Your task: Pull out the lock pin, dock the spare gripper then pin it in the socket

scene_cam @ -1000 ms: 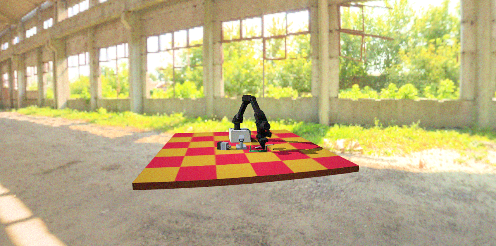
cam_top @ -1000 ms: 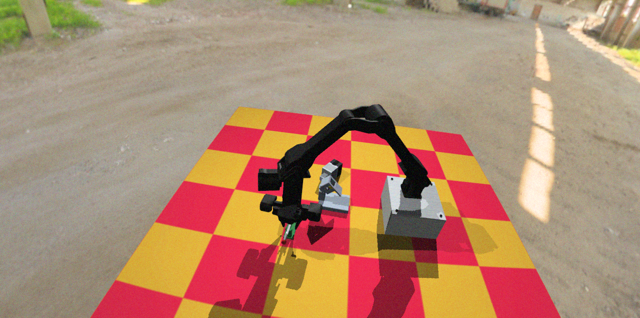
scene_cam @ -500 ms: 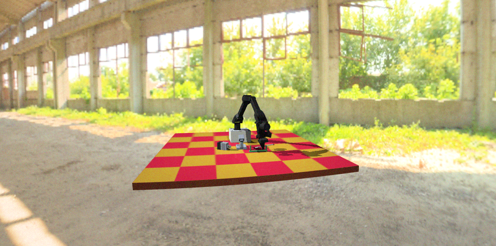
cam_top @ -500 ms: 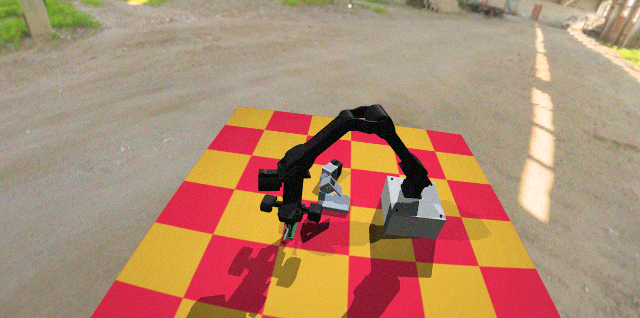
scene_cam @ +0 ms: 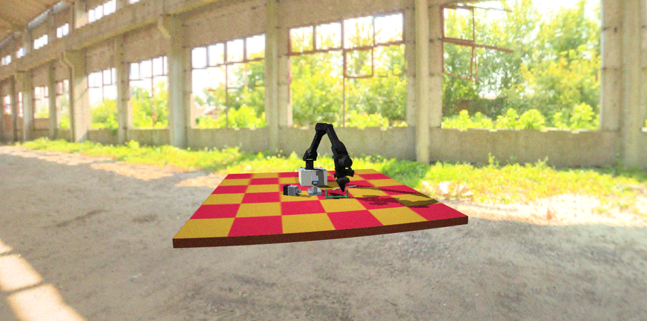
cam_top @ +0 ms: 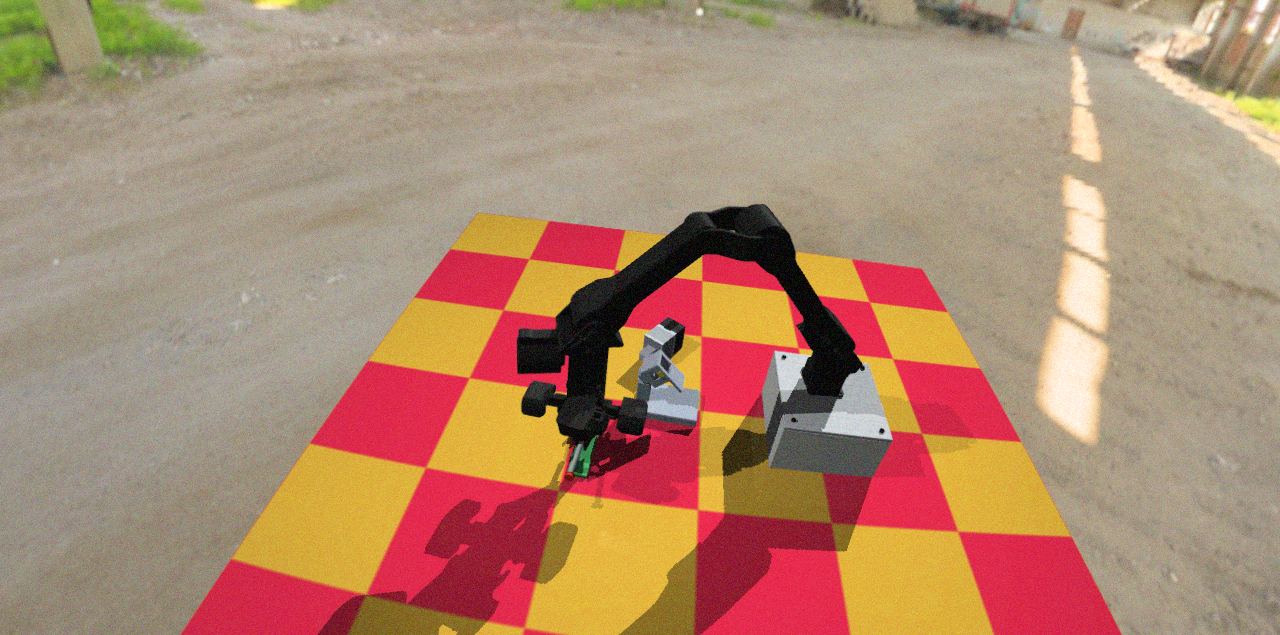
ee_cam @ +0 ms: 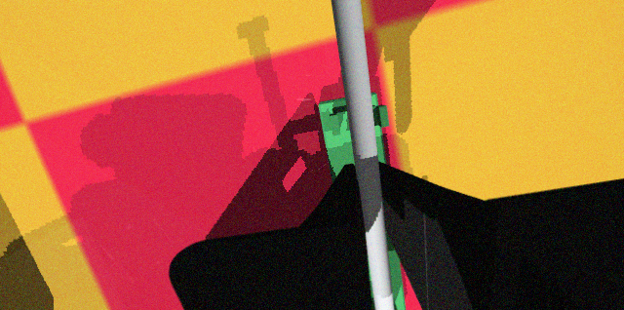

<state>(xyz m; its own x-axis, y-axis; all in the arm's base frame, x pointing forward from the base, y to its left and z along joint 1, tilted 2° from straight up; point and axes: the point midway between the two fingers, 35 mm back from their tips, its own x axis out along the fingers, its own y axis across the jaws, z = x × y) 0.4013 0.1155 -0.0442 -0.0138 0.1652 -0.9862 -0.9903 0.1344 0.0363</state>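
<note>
The green cradle is 40 mm to the right of my gripper tip and 10 mm below it. Also, from my gripper tip: spare gripper: 130 mm behind, 280 mm to the right, 10 mm below; then grey mount: 120 mm behind, 140 mm to the right, 20 mm above.
</note>
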